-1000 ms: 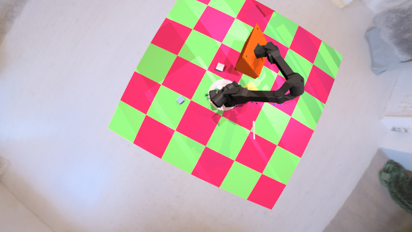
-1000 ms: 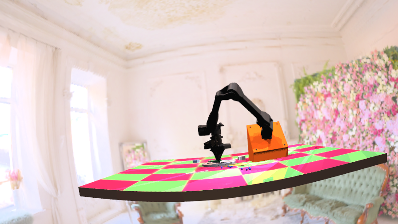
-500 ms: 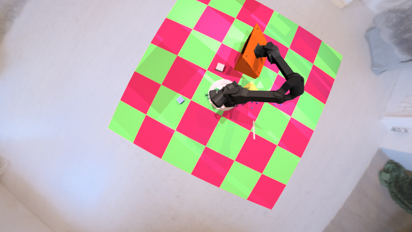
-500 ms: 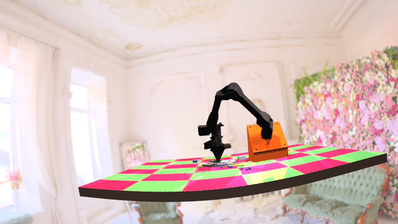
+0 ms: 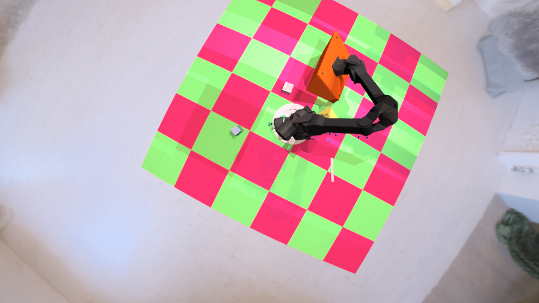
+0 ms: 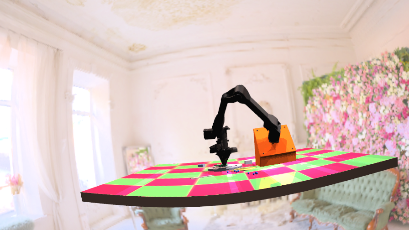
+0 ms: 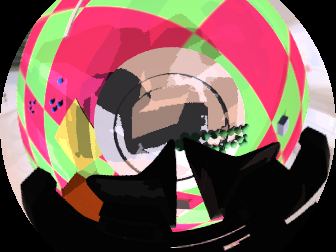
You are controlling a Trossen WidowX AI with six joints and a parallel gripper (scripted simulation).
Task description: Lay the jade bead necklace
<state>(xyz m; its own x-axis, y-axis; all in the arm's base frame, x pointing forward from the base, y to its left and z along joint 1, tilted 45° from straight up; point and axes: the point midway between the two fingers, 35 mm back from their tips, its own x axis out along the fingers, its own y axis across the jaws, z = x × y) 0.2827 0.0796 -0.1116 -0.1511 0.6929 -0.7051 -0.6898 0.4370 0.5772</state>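
Right now the round bead board is 1 cm below my gripper tip. The rest, counted from my gripper tip: pale blue cube 17 cm ahead, 21 cm to the right, 1 cm below; then white cube 14 cm behind, 12 cm to the right, 1 cm below; then yellow patch 11 cm behind, 12 cm to the left, 2 cm below.
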